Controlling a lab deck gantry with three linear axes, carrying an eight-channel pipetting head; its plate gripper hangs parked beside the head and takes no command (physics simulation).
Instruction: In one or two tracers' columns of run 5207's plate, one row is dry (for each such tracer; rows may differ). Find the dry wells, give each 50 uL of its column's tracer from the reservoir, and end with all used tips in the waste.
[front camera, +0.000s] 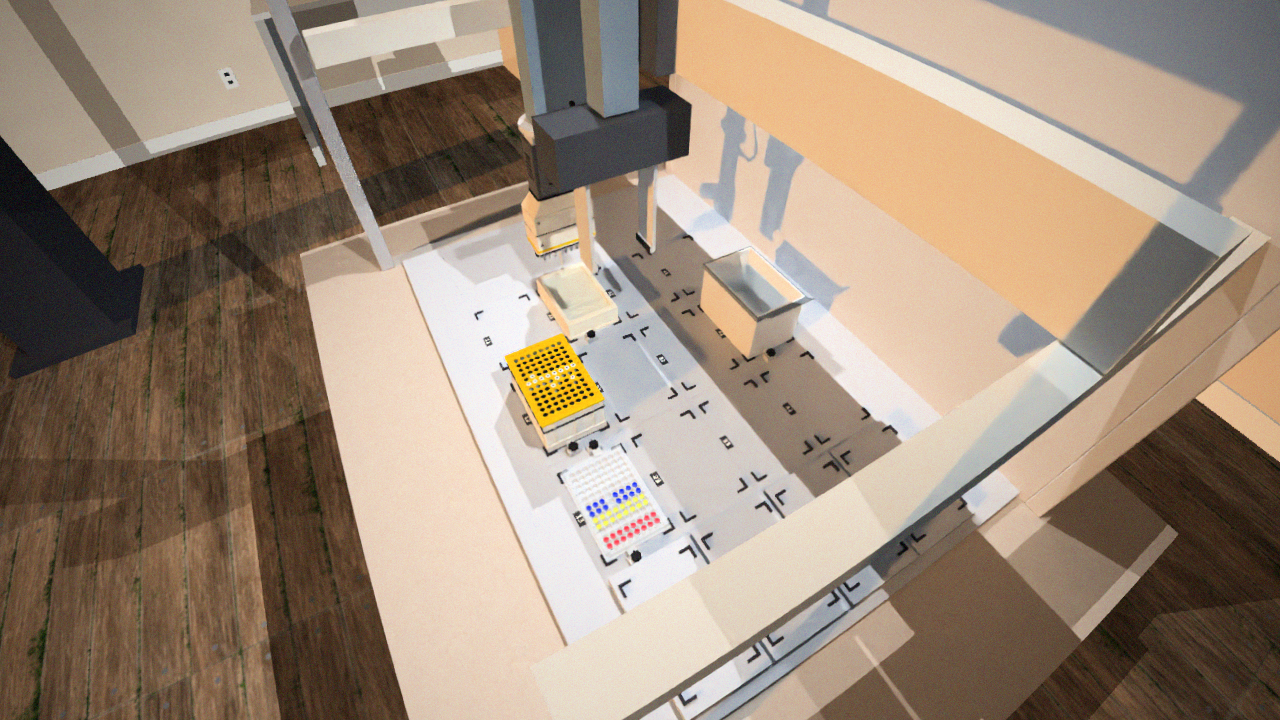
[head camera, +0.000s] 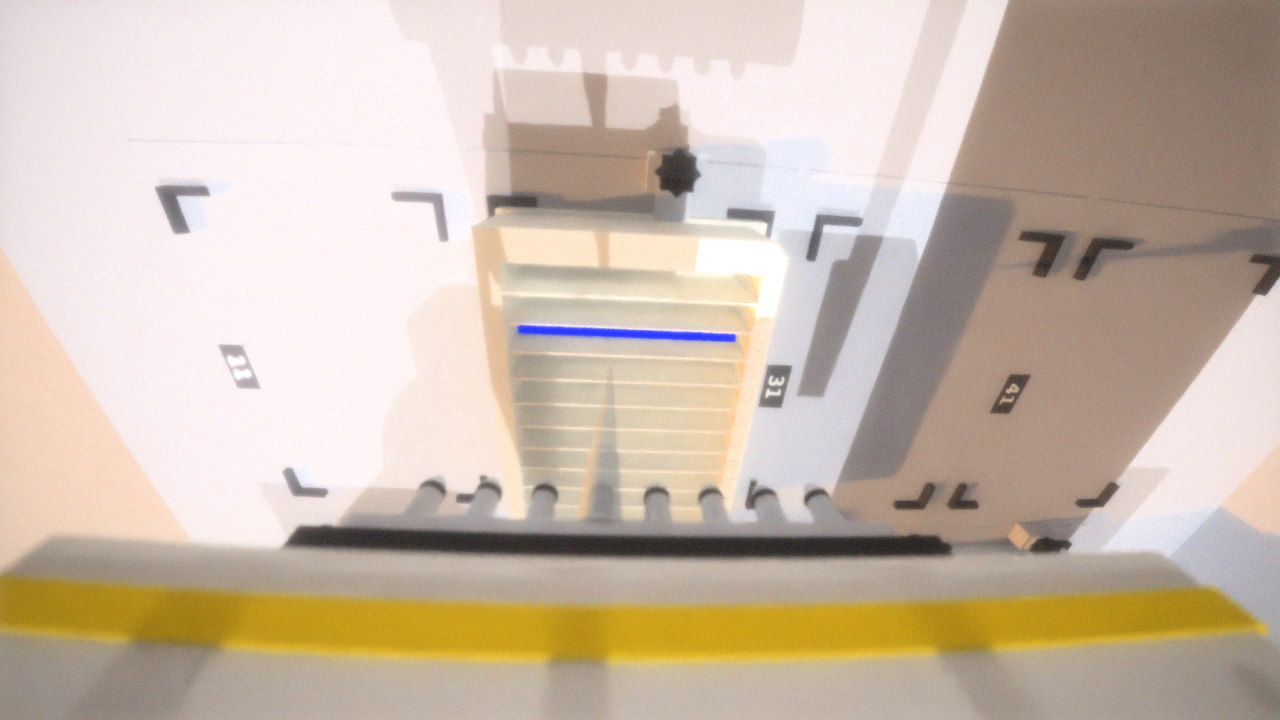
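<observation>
The pipetting head (front camera: 554, 219) (head camera: 617, 573) is at the reservoir's end of the deck. In the head view, one long clear tip (head camera: 605, 456) is on the fourth nozzle from the left; the other nozzles are bare. Its point shows over the reservoir (front camera: 592, 319) (head camera: 554, 243), below the blue strip (head camera: 626, 333); its height is unclear. Red and yellow liquid do not show there. The plate (front camera: 586, 474) has blue wells (front camera: 626, 493) with a one-row gap, yellow wells (front camera: 621, 513) and red wells (front camera: 631, 530). The run number is unreadable. The parked gripper (front camera: 617, 255) is open and empty.
The yellow tip rack (front camera: 554, 380) stands between reservoir and plate, with pale spots among dark holes. The open waste bin (front camera: 729, 313) stands across the deck. Black knobs and corner marks dot the deck. A light wall runs along the deck's front edge.
</observation>
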